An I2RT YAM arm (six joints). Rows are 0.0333 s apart.
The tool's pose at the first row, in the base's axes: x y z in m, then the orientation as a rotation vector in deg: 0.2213, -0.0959, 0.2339, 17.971, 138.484, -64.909
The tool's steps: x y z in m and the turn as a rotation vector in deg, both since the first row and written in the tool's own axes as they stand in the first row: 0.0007, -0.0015, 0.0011, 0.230, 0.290, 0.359; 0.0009, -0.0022, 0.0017, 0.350, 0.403, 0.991; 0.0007, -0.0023, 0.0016, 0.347, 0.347, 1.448; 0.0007, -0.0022, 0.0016, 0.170, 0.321, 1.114; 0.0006, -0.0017, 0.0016, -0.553, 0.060, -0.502; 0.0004, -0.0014, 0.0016, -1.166, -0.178, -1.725; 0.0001, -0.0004, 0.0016, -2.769, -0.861, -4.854; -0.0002, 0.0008, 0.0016, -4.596, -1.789, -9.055; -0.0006, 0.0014, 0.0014, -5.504, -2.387, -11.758; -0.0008, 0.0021, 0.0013, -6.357, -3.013, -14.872; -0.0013, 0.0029, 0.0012, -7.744, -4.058, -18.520
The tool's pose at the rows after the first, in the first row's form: 0.2204, -0.0977, 0.2339, 18.652, 138.471, -65.069; 0.2202, -0.0986, 0.2340, 19.503, 138.241, -64.954; 0.2203, -0.0986, 0.2342, 20.001, 137.998, -64.745; 0.2203, -0.0985, 0.2341, 19.537, 138.207, -64.669; 0.2206, -0.0982, 0.2338, 17.242, 139.017, -64.444; 0.2209, -0.0980, 0.2337, 15.451, 139.609, -64.178; 0.2215, -0.0974, 0.2332, 10.786, 140.997, -63.404; 0.2223, -0.0966, 0.2326, 4.570, 142.523, -62.686; 0.2228, -0.0961, 0.2325, 0.627, 143.281, -62.512; 0.2232, -0.0956, 0.2322, -3.845, 144.033, -62.520; 0.2239, -0.0950, 0.2319, -9.409, 144.656, -61.934
